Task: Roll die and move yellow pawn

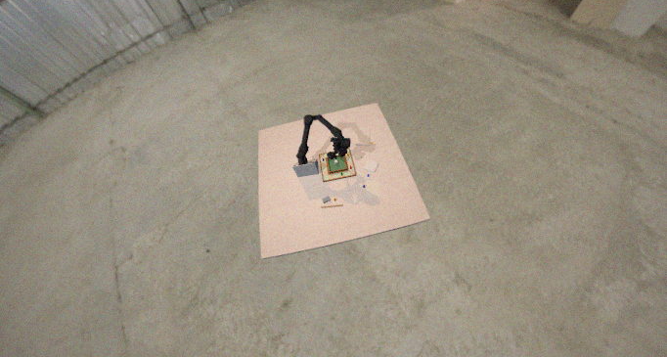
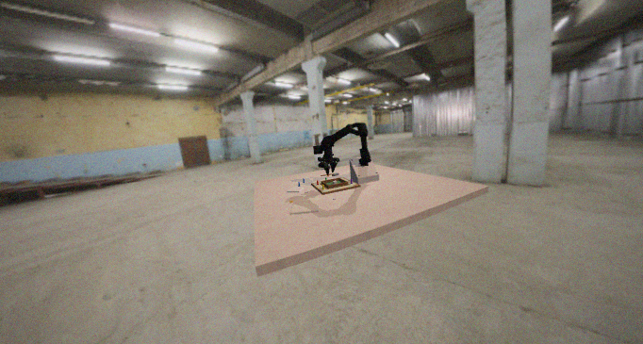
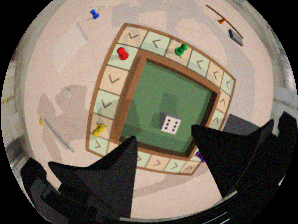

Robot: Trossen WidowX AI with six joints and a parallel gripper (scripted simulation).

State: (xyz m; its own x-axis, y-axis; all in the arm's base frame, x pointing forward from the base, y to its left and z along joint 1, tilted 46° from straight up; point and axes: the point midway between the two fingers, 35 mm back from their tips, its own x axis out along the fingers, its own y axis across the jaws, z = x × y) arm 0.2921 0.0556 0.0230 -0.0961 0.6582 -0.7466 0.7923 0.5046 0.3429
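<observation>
My gripper tip is 8 cm short of the yellow pawn, 7 cm to the right of it and 7 cm above it. The rest, counted from my gripper tip: red pawn: 9 cm ahead, 7 cm to the right, 7 cm below; green felt tray: 9 cm below, 3 cm behind, 1 cm to the right; white die: 7 cm below, 3 cm behind.
</observation>
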